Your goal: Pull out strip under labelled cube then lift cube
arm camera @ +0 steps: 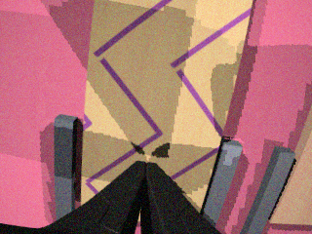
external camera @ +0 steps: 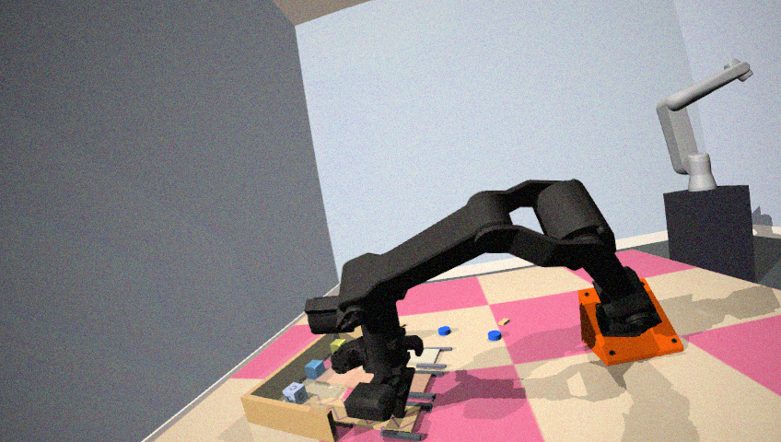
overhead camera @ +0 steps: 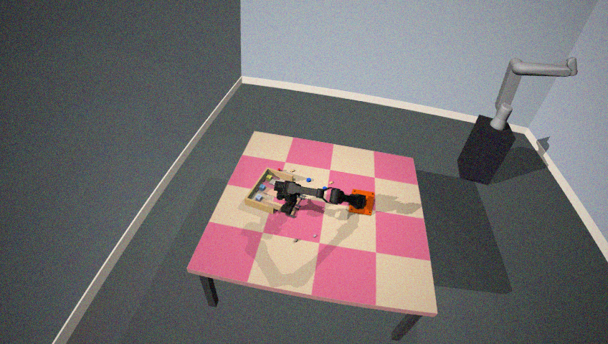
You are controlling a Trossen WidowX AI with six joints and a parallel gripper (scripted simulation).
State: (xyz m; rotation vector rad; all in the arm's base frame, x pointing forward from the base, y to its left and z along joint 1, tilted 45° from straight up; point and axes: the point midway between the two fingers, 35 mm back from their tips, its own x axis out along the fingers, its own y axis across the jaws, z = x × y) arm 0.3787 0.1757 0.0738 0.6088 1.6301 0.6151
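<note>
Right now my gripper tip is 10 cm short of the zigzag strip and 1 cm to the left of it. Round my gripper tip: small tan piece 18 cm behind, 34 cm to the right.
</note>
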